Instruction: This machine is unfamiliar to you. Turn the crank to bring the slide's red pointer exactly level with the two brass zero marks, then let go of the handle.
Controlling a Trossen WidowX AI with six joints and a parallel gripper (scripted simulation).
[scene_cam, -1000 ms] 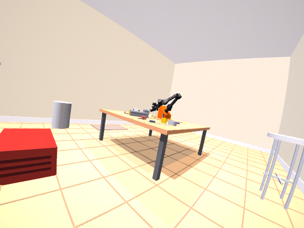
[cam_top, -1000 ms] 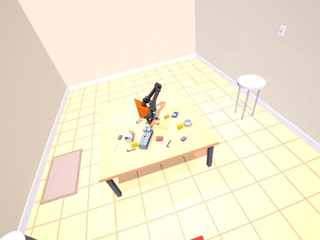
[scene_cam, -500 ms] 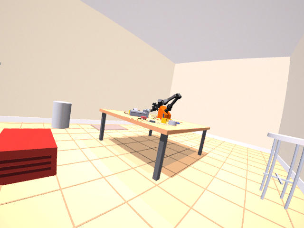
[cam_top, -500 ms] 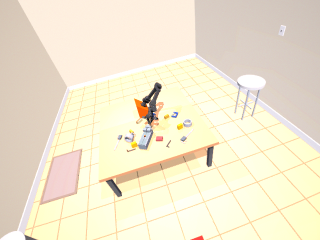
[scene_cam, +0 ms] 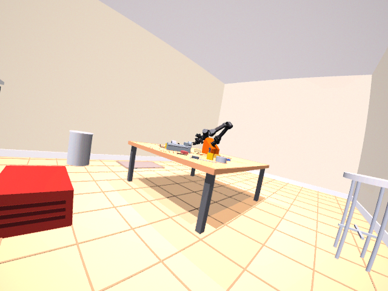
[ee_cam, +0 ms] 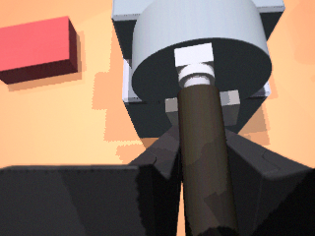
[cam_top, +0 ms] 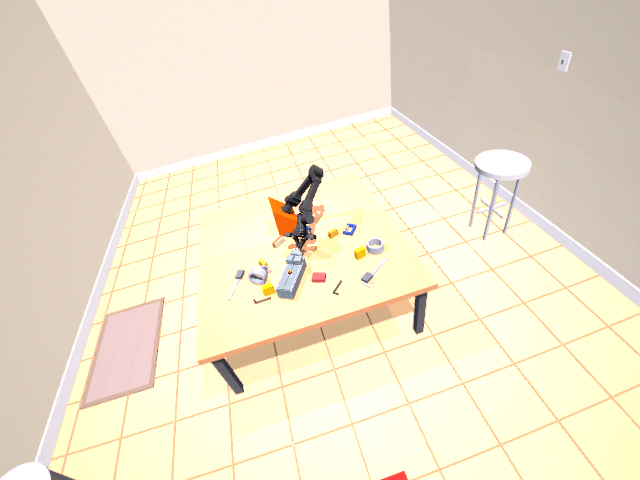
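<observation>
Now: gripper tip 140 mm short of the red pointer, 90 mm to the left of it and 10 mm above it. Round my gripper tip: dark crank handle: 10 mm behind, 10 mm to the left, 20 mm above; then red block: 180 mm ahead, 60 mm to the left, 80 mm below.
</observation>
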